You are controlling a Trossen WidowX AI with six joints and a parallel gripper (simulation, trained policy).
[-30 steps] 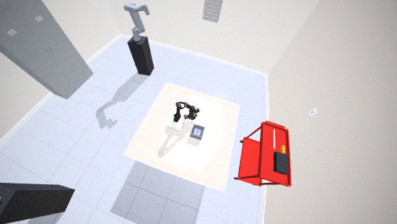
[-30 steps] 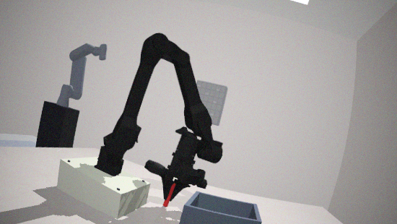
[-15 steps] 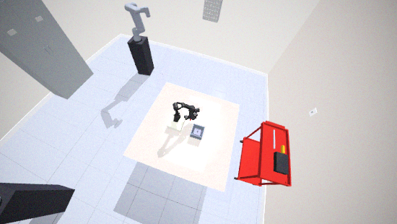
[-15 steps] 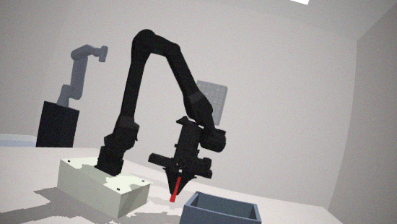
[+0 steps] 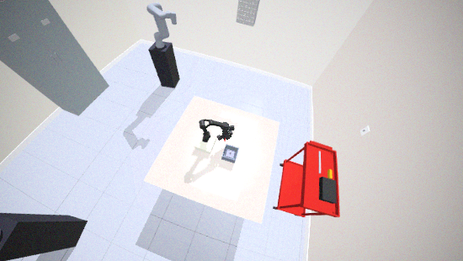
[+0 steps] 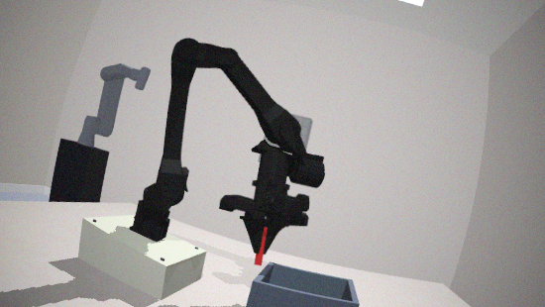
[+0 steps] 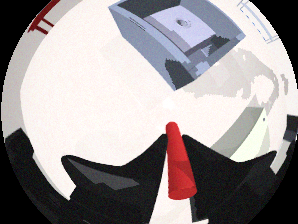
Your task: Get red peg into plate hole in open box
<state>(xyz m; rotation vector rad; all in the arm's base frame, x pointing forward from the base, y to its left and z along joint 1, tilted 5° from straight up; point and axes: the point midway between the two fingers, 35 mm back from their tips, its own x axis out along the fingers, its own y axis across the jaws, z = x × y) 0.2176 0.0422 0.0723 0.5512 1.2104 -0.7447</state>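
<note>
My gripper tip is 9 cm short of the pale plate, 14 cm to the left of it and 5 cm above it. Also, from my gripper tip: red peg (2 cm above); grey box (9 cm ahead, 14 cm to the right, 7 cm below).
</note>
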